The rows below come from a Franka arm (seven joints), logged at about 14 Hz.
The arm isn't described. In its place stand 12 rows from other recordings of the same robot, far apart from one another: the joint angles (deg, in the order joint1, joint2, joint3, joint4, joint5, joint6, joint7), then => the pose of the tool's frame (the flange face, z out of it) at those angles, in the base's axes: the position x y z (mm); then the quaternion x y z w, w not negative.
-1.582 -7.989 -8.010 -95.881 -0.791 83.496 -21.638 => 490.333, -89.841, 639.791, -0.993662, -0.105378, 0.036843, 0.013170
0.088 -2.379 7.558 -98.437 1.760 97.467 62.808 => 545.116, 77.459, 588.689, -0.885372, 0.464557, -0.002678, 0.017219
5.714 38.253 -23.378 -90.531 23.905 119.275 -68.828 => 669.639, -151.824, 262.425, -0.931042, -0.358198, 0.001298, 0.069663
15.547 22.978 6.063 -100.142 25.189 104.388 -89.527 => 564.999, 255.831, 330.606, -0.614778, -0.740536, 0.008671, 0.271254
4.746 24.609 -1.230 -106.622 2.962 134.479 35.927 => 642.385, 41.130, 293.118, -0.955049, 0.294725, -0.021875, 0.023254
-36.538 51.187 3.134 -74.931 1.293 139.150 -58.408 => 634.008, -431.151, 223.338, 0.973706, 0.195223, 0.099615, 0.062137
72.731 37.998 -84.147 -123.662 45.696 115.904 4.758 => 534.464, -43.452, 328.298, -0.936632, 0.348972, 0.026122, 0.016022
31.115 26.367 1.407 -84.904 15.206 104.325 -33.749 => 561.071, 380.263, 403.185, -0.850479, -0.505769, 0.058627, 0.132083
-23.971 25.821 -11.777 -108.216 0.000 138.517 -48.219 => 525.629, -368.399, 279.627, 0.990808, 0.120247, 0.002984, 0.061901
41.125 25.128 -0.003 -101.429 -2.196 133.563 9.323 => 502.786, 438.094, 326.154, -0.956391, -0.285253, -0.061520, 0.012754
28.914 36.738 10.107 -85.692 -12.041 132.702 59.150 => 583.633, 437.699, 316.485, -0.985990, 0.132826, -0.087317, 0.050559
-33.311 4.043 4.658 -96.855 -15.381 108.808 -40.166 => 516.194, -305.713, 559.527, 0.980610, 0.133020, -0.014946, 0.143129
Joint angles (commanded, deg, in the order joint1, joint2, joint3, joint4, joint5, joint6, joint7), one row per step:
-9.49, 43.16, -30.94, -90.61, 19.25, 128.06, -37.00
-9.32, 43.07, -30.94, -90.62, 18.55, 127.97, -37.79
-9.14, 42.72, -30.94, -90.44, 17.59, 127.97, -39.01
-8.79, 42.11, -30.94, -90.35, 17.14, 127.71, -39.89
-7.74, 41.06, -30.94, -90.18, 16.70, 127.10, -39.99
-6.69, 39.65, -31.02, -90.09, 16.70, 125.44, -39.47
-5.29, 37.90, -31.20, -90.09, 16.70, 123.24, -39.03
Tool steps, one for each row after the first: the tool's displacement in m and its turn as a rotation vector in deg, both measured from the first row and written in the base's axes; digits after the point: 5 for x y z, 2 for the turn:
0.00089, 0.00153, 0.00081, -0.27, 0.48, 1.36
0.00333, 0.00280, 0.00600, -0.87, 0.69, 3.38
0.00657, 0.00627, 0.01299, -1.04, 0.56, 4.87
0.01489, 0.01719, 0.02486, -1.13, 0.10, 6.25
0.02091, 0.02890, 0.03871, -0.35, -0.23, 6.59
0.02701, 0.04415, 0.05507, 0.77, -0.40, 7.22

